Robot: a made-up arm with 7 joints.
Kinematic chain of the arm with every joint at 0, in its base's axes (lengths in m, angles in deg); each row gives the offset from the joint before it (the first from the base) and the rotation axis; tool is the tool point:
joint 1: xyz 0 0 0.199 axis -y
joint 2: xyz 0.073 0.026 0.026 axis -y
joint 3: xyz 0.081 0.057 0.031 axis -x
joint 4: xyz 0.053 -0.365 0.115 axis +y
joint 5: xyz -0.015 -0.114 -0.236 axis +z
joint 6: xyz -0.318 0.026 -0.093 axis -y
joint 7: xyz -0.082 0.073 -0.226 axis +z
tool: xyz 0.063 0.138 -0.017
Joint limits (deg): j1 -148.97..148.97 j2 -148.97..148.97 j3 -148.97..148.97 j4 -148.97..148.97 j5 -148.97..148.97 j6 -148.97..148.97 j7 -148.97..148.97
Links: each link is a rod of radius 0.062 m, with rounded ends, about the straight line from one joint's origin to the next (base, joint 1, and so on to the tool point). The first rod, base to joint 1, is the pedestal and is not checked.
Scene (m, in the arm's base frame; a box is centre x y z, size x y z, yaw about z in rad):
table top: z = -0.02
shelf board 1: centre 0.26 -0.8 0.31 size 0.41 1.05 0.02 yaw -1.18
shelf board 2: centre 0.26 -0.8 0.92 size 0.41 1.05 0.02 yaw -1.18
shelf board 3: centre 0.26 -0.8 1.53 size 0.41 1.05 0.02 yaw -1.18
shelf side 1: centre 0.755 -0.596 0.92 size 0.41 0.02 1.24 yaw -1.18
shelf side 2: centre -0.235 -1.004 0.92 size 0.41 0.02 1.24 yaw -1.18
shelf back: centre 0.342 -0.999 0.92 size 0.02 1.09 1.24 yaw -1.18
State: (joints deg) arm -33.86 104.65 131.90 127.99 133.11 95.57 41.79
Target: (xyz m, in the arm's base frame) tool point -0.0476 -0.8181 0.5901
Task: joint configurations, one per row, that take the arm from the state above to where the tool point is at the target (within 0.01 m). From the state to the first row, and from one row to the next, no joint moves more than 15 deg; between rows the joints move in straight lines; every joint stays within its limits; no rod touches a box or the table.
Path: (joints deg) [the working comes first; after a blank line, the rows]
Joints at the target: -64.73 67.14 55.57 36.87 148.97 25.82 66.42
Straight joint move there: clear.

1: -38.27 99.29 121.00 114.97 135.38 85.61 45.31
2: -42.68 93.93 110.09 101.96 137.64 75.64 48.83
3: -47.09 88.57 99.19 88.94 139.91 65.68 52.35
4: -51.50 83.21 88.28 75.92 142.17 55.72 55.86
5: -55.91 77.85 77.38 62.91 144.44 45.75 59.38
6: -60.32 72.50 66.47 49.89 146.70 35.79 62.90
7: -64.73 67.14 55.57 36.87 148.97 25.82 66.42

